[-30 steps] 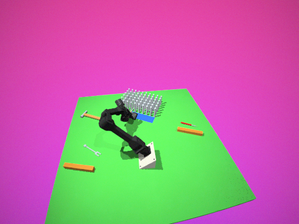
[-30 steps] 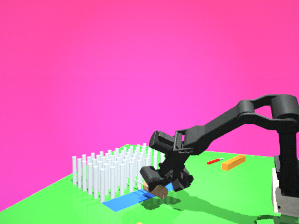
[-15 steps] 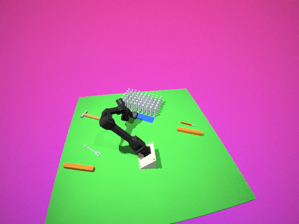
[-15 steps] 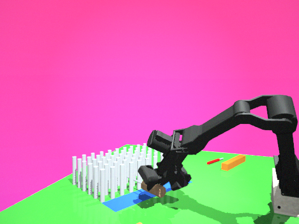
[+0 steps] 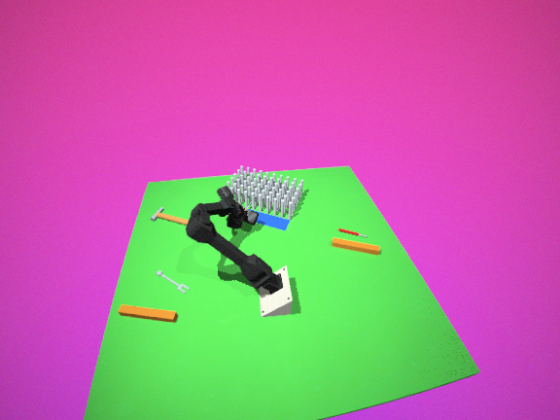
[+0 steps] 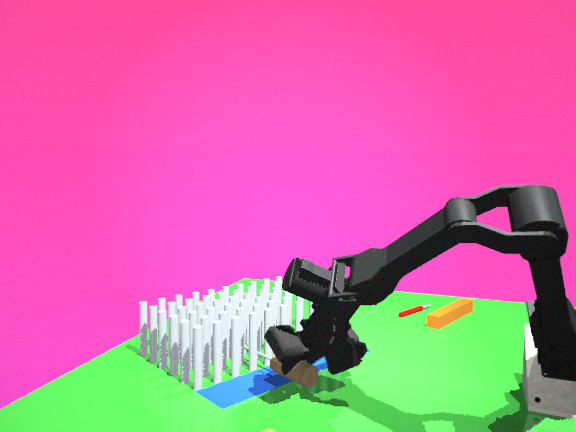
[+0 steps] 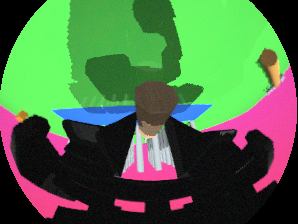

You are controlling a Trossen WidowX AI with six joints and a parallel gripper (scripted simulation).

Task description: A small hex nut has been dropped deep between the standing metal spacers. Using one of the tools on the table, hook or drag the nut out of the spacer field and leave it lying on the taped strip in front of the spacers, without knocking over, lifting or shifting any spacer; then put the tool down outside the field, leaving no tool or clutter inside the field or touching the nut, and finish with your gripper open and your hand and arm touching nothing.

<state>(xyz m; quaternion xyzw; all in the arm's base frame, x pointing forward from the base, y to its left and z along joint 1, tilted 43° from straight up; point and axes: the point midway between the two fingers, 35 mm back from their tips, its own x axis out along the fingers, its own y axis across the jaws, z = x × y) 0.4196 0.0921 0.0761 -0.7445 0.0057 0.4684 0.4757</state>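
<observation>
Right now the blue taped strip is 20 mm ahead of my gripper tip, 60 mm to the right of it and 20 mm below it. Also, from my gripper tip: wrench (340 mm behind, 310 mm to the left, 20 mm below); then hook tool (90 mm ahead, 50 mm to the right); then hex nut (190 mm ahead, 100 mm to the right, 20 mm below).
</observation>
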